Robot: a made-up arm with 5 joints.
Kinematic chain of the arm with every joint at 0, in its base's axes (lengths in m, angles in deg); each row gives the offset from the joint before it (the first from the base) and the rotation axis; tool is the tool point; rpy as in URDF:
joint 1: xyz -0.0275 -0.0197 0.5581 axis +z
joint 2: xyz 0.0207 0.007 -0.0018 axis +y
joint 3: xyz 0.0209 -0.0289 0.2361 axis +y
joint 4: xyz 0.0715 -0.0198 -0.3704 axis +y
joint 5: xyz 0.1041 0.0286 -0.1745 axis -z
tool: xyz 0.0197 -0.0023 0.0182 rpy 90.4 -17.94 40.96
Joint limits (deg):
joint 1: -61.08..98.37
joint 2: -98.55..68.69
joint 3: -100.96..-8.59
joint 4: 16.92..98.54
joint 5: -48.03..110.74
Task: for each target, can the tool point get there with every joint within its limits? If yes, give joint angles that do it. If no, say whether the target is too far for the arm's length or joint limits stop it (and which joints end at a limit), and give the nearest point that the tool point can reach.
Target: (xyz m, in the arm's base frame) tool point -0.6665 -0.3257 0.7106
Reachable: no: joint limits stop it (at a limit: joint 2, joint 3, joint 4) | nearest point -0.5127 -0.2521 1.0177 | short by 0.351 m
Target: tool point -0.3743 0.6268 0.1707
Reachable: no: joint limits stop it (at a limit: joint 1, joint 2, joint 3, joint 5) | nearest point -0.1218 0.6213 0.2113 | short by 0.256 m
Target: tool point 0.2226 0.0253 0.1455
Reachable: yes | joints 16.47 51.01 -56.68 64.35 40.99
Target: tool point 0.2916 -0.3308 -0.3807
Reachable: no: too far | nearest point 0.2300 -0.2708 0.0567 | short by 0.446 m
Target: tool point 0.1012 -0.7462 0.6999
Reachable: no: joint limits stop it (at a limit: joint 1) | nearest point 0.2813 -0.6467 0.6999 | short by 0.206 m
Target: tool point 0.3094 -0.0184 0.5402
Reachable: yes | joints 5.69 -34.55 -38.45 90.96 66.63
